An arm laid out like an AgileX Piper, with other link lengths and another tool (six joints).
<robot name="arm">
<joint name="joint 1" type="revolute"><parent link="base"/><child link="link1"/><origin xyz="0 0 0.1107" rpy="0 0 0"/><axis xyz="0 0 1"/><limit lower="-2.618" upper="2.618"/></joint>
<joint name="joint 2" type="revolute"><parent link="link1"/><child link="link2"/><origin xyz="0 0 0" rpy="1.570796 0 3.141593"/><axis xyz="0 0 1"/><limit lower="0" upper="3.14"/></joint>
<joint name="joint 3" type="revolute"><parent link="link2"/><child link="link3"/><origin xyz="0.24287 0.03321 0" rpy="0 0 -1.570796"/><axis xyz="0 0 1"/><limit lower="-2.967" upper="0"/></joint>
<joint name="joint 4" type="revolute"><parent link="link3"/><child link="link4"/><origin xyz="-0.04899 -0.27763 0" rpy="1.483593 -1.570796 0"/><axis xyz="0 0 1"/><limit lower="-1.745" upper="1.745"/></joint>
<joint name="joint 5" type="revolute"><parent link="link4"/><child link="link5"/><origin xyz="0 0 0" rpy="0 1.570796 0"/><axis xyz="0 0 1"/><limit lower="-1.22" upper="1.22"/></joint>
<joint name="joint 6" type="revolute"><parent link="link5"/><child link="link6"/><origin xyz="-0.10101 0 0" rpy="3.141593 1.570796 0"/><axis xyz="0 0 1"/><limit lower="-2.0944" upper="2.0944"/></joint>
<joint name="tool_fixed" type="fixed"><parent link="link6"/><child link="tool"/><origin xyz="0.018 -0.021 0.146" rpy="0.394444 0 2.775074"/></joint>
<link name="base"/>
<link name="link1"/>
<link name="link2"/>
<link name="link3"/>
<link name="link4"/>
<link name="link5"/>
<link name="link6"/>
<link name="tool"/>
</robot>
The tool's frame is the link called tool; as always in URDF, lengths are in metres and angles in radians.
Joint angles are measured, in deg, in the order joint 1, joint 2, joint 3, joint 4, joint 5, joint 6. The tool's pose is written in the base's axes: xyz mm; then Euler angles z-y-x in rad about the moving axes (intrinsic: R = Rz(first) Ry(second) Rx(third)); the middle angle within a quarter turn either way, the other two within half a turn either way. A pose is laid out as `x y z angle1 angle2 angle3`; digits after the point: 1 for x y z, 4 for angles.
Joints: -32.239 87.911 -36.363 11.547 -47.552 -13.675
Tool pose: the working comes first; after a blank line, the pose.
Where each joint sits with the arm in this pose, in the base's axes (m; each line is computed from the numbers above, not from the rounded line before):
joint 1: 0.0000 0.0000 0.1107
joint 2: 0.0000 0.0000 0.1107
joint 3: 0.0206 -0.0130 0.3546
joint 4: 0.1991 -0.1255 0.1677
joint 5: 0.1991 -0.1255 0.1677
joint 6: 0.2756 -0.1915 0.1684
the tool: 0.3758 -0.2986 0.1921

375.8 -298.6 192.1 0.8562 0.4671 1.9572
